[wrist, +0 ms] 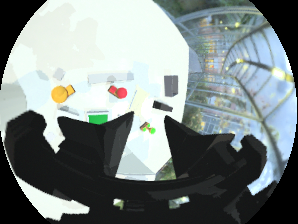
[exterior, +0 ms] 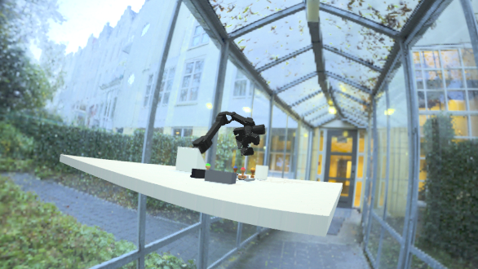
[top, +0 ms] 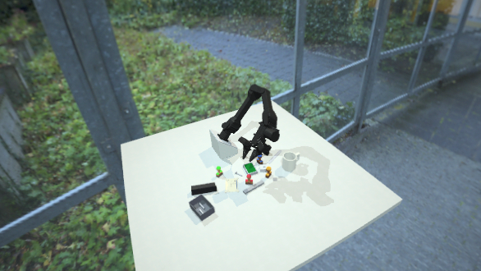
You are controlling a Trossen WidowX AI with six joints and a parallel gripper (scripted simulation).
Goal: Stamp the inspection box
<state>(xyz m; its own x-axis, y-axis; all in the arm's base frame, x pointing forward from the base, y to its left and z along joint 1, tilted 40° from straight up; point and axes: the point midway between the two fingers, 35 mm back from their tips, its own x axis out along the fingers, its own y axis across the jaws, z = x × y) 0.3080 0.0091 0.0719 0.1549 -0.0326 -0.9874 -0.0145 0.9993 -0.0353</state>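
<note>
My gripper tip is 13 cm to the left of the green-knobbed stamp, 13 cm above it and 11 cm past it. From my gripper tip the other things lie so: red-knobbed stamp (13 cm below, 3 cm ahead); then grey bar (14 cm below, 7 cm ahead, 1 cm to the left); then green ink pad (14 cm below, 7 cm behind, 5 cm to the left).
</note>
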